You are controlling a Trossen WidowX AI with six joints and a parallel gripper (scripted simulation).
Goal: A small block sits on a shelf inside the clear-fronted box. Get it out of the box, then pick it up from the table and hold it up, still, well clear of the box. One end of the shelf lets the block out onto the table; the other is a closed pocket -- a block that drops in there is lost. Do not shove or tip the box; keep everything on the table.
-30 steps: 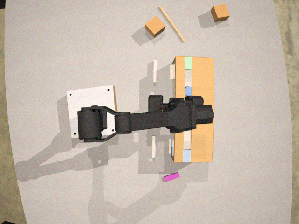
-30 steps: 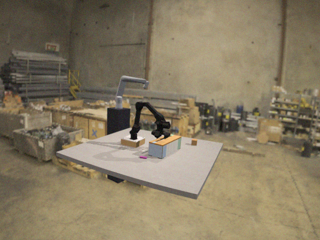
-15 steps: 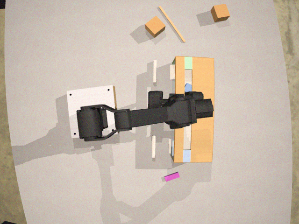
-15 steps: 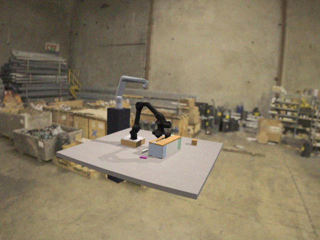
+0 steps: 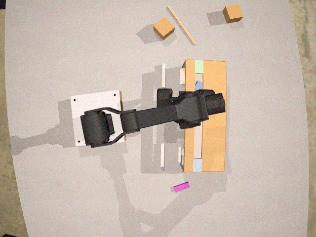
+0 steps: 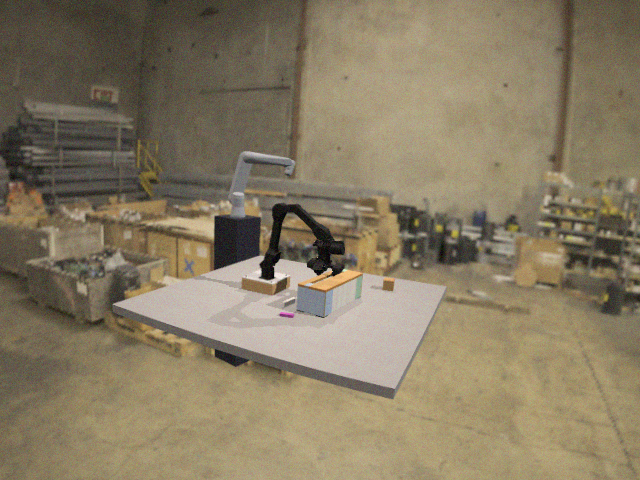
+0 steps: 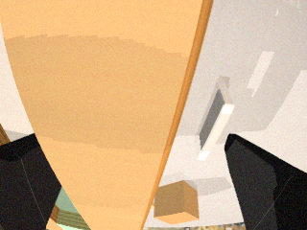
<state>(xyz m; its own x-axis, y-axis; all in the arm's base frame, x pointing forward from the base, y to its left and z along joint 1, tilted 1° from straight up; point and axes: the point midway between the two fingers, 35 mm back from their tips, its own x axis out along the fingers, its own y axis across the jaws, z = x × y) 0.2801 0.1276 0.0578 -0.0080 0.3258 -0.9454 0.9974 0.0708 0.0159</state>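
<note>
Right now my gripper tip is 50 mm short of the light-blue block and 20 mm to the right of it. The rest, counted from my gripper tip: thin stick 280 mm to the left, 80 mm below, 20 mm behind; box 80 mm to the right, 40 mm ahead, 20 mm below.
</note>
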